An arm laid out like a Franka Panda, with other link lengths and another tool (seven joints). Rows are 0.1 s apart.
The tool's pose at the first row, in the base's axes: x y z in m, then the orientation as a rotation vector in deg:
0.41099 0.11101 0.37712 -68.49 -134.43 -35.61
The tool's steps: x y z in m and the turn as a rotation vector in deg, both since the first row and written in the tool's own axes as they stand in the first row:
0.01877 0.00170 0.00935 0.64 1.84 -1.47
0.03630 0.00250 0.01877 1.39 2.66 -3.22
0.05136 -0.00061 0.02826 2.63 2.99 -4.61
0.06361 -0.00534 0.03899 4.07 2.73 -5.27
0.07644 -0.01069 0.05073 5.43 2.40 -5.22
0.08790 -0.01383 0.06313 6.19 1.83 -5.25
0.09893 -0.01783 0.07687 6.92 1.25 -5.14
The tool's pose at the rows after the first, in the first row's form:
0.40075 0.12909 0.38042 -65.53 -134.00 -36.14
0.39042 0.14595 0.38280 -62.81 -134.58 -36.16
0.37816 0.15923 0.38298 -60.55 -135.29 -35.22
0.36585 0.17057 0.38027 -59.33 -135.98 -33.54
0.35254 0.18252 0.37696 -58.98 -136.22 -31.70
0.34168 0.19515 0.37278 -58.93 -136.71 -30.51
0.33010 0.20781 0.36711 -59.04 -137.10 -29.30

